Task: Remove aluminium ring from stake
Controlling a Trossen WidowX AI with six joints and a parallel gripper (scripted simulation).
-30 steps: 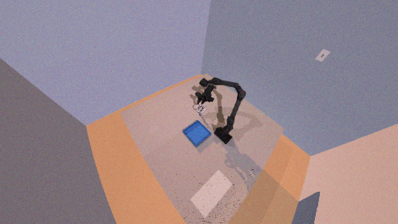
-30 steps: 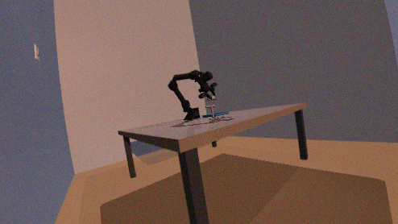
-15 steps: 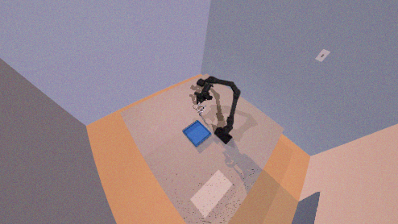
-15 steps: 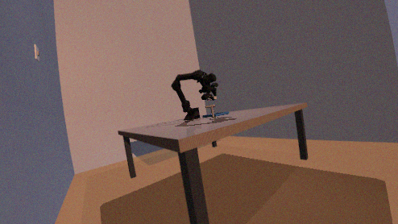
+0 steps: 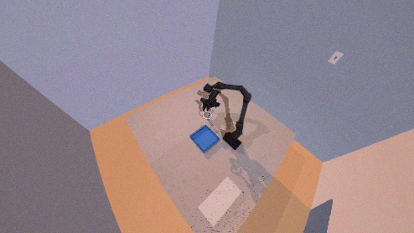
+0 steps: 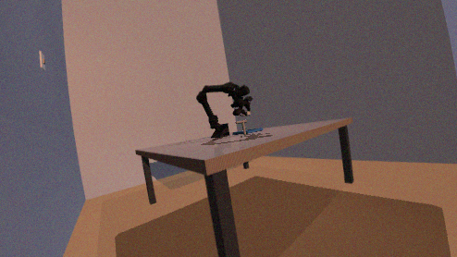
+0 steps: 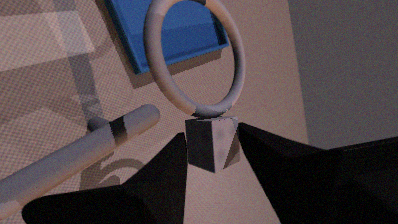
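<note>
Right now my gripper tip is 14 cm past the blue tray, 14 cm to the right of it and 14 cm above it. Round my gripper tip: aluminium ring 4 cm behind, 2 cm to the left.
</note>
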